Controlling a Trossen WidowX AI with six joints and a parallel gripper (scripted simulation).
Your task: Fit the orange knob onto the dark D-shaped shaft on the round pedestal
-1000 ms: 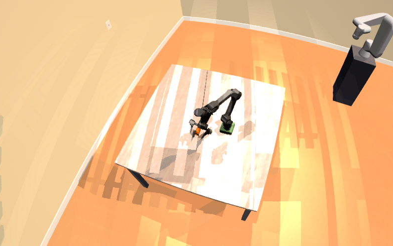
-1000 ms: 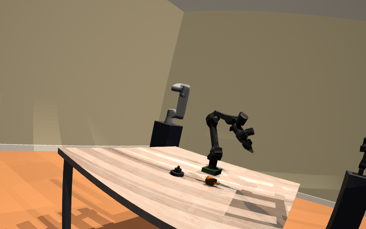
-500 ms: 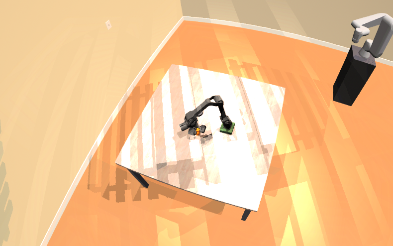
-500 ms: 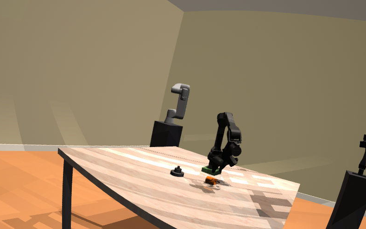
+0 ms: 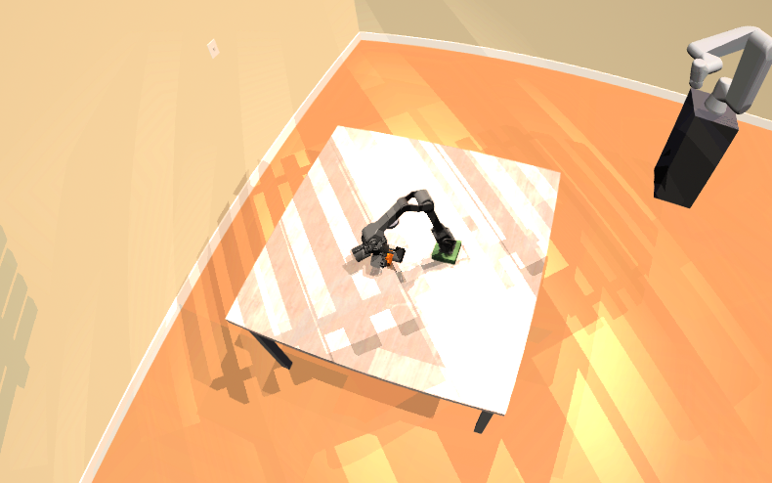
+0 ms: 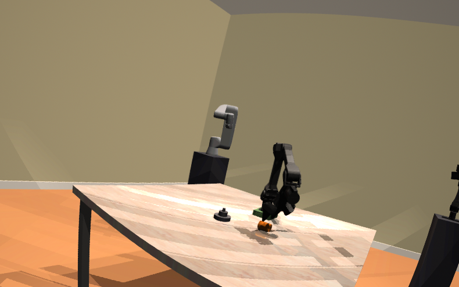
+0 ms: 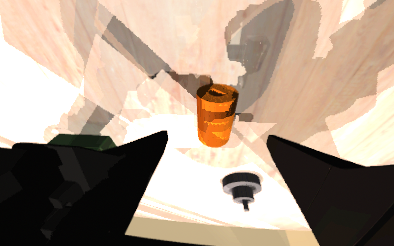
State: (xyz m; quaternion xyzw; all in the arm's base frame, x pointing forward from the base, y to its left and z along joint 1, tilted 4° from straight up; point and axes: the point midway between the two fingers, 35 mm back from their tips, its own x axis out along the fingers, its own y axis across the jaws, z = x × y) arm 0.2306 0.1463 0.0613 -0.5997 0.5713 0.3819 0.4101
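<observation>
Right now my gripper tip is 4 cm above the orange knob. Round my gripper tip: pedestal: 20 cm to the right, 8 cm ahead, 2 cm below.
</observation>
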